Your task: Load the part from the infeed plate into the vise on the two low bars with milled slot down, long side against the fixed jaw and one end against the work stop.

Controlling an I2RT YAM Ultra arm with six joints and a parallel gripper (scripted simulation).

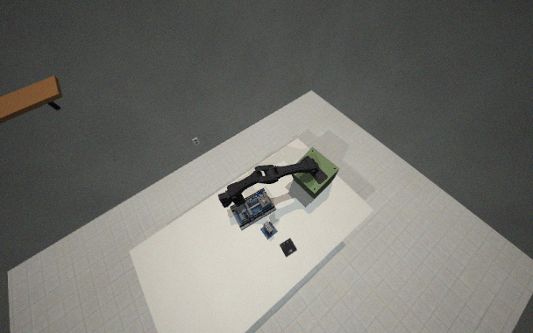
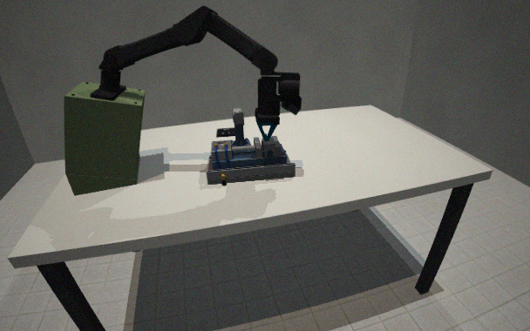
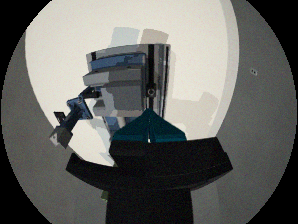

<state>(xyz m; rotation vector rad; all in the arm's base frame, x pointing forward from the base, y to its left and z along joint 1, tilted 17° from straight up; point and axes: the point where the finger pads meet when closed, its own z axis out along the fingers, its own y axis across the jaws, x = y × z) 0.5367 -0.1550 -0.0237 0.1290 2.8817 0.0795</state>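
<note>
Right now my hand is 5 cm above the grey block part, 4 cm to the right of it and 1 cm short of it. Also, from my hand: cylinder rod (7 cm to the left, 7 cm behind, 6 cm below); then air cylinder (15 cm behind, 7 cm to the left, 6 cm below); then vise (10 cm below, 7 cm to the left, 5 cm behind).
</note>
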